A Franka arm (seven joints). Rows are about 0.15 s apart.
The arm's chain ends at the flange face. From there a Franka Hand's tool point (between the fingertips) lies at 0.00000 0.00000 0.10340 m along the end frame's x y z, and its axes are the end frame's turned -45 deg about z.
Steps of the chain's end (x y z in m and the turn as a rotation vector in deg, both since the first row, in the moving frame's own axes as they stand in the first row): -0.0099, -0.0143, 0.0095, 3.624, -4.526, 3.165; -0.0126, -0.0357, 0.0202, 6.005, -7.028, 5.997; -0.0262, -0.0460, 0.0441, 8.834, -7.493, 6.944
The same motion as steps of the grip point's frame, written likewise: 0.0022, -0.0275, 0.0090, 5.763, -0.638, 3.165; 0.0159, -0.0508, 0.0189, 9.216, -0.723, 5.997; 0.0170, -0.0716, 0.0420, 11.545, 0.948, 6.944
